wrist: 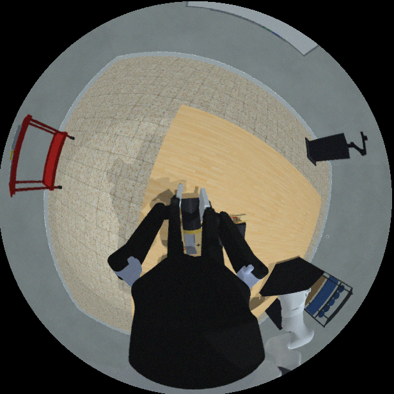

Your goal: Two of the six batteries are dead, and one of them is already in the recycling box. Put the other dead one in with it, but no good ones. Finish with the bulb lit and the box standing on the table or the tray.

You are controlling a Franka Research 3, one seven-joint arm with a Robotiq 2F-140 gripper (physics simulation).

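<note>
My gripper (190, 192) is shut on a dark battery with a yellow-gold band (191, 212), held between the two pale fingertips above the wooden table (225, 150). Beyond the band, between the fingers, a grey piece shows; I cannot tell what it is. To the right of the fingers, a dark object (240, 231) and a small item with red on it (235, 218) are partly hidden by the gripper. I cannot identify the recycling box, the tray, the bulb or the other batteries in this view.
A red frame (51, 160) stands beyond the table on the left. A black panel on a stand (328, 148) is on the right. At the lower right are a black slab (294, 277), a rack with blue contents (320, 296) and white arm parts (294, 320).
</note>
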